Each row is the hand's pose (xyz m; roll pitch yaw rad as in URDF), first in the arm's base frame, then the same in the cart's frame.
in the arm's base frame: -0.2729 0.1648 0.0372 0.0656 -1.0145 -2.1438
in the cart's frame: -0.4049 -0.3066 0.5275 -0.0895 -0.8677 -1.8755
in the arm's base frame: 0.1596 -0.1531 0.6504 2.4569 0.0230 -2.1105
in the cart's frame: 0.0874 -0.6583 1.0735 2.3602 0.1663 -1.9772
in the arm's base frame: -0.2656 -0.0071 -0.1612 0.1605 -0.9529 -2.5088
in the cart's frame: -0.3802 -0.4398 0.3025 -0.0569 -0.8452 -2.1956
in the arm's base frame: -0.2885 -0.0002 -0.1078 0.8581 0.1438 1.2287
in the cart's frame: -0.4021 -0.4453 0.3565 0.9234 -0.0160 1.3753
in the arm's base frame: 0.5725 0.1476 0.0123 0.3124 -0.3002 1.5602
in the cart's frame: 0.4334 -0.1985 0.4931 0.3237 -0.4724 1.6984
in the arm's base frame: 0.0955 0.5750 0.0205 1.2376 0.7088 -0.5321
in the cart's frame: -0.0979 0.1489 0.5784 1.4438 0.7933 -0.2485
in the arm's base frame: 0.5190 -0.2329 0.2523 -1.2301 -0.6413 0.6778
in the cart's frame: 0.4412 -0.6177 0.6647 -1.0420 -0.7347 0.7005
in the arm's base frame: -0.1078 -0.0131 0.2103 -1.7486 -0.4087 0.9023
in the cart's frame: -0.2111 -0.4857 0.6662 -1.6171 -0.5356 0.9848
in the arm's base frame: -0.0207 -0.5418 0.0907 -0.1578 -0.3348 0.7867
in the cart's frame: -0.0552 -0.9688 0.4569 -0.0165 -0.4477 0.8751
